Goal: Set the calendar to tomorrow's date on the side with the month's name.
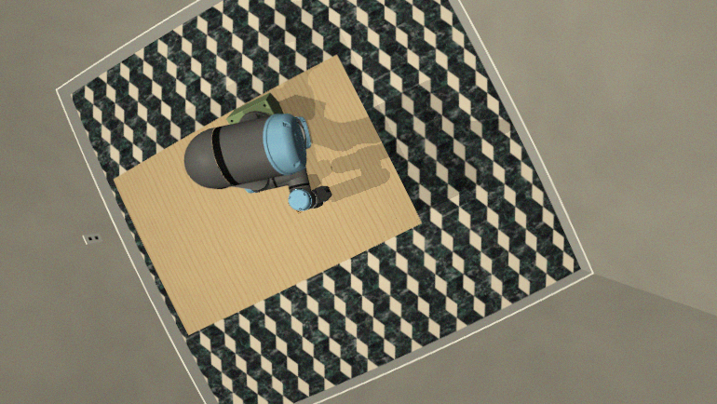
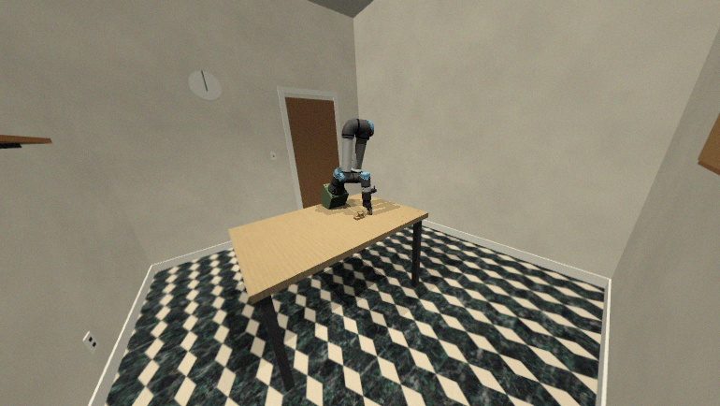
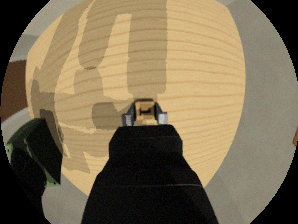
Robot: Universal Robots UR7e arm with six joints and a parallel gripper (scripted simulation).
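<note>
Now: hand 11 cm to the left of the wooden tray and 2 cm above it. From my hand the other things lie so: wooden cube 1 cm below.
</note>
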